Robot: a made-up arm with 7 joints. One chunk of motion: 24 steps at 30 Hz.
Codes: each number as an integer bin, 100 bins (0 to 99) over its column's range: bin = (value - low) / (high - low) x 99, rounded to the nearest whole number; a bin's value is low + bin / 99 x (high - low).
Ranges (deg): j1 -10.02..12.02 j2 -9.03..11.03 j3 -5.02..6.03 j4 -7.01..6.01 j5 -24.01..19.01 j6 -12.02..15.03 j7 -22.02..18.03
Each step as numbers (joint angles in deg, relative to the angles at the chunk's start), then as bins.
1 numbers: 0.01 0.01 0.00 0.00 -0.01 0.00 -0.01
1 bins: 45 45 45 53 55 44 54
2 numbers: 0.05 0.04 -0.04 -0.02 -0.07 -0.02 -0.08
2 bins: 45 45 45 53 55 44 54
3 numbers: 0.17 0.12 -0.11 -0.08 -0.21 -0.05 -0.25
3 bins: 46 45 44 53 55 44 54
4 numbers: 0.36 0.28 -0.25 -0.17 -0.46 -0.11 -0.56
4 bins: 47 46 43 52 54 44 53
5 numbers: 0.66 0.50 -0.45 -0.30 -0.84 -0.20 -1.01
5 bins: 48 47 41 51 53 43 52
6 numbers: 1.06 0.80 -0.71 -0.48 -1.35 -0.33 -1.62
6 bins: 50 49 39 50 52 43 50
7 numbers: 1.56 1.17 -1.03 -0.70 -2.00 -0.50 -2.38
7 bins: 52 50 36 48 51 42 49
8 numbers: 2.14 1.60 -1.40 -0.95 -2.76 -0.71 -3.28
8 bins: 55 52 32 46 49 41 46
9 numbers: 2.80 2.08 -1.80 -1.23 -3.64 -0.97 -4.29
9 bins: 58 55 29 44 47 40 44
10 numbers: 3.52 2.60 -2.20 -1.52 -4.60 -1.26 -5.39
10 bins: 61 57 25 42 45 39 41
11 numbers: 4.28 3.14 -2.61 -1.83 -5.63 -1.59 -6.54
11 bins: 64 60 22 39 42 38 38
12 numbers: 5.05 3.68 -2.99 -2.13 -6.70 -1.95 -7.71
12 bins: 68 63 18 37 40 37 35
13 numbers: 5.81 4.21 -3.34 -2.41 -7.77 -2.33 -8.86
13 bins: 71 65 15 35 37 35 33
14 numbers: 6.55 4.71 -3.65 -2.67 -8.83 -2.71 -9.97
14 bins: 74 68 12 33 35 34 30
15 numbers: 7.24 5.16 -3.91 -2.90 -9.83 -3.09 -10.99
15 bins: 78 70 10 31 33 33 27
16 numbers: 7.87 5.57 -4.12 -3.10 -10.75 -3.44 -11.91
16 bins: 80 72 8 30 31 31 25
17 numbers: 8.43 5.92 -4.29 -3.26 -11.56 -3.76 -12.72
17 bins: 83 74 7 29 29 30 23
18 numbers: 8.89 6.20 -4.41 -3.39 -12.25 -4.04 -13.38
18 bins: 85 75 5 28 27 29 21
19 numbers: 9.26 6.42 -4.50 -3.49 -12.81 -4.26 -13.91
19 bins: 87 76 5 27 26 28 20
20 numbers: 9.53 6.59 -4.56 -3.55 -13.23 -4.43 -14.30
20 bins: 88 77 4 26 25 28 19
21 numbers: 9.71 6.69 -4.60 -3.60 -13.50 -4.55 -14.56
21 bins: 89 78 4 26 24 27 18
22 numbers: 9.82 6.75 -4.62 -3.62 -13.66 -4.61 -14.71
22 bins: 89 78 4 26 24 27 18
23 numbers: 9.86 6.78 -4.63 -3.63 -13.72 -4.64 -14.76
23 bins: 89 78 3 26 24 27 18
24 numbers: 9.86 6.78 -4.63 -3.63 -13.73 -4.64 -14.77
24 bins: 89 78 3 26 24 27 18
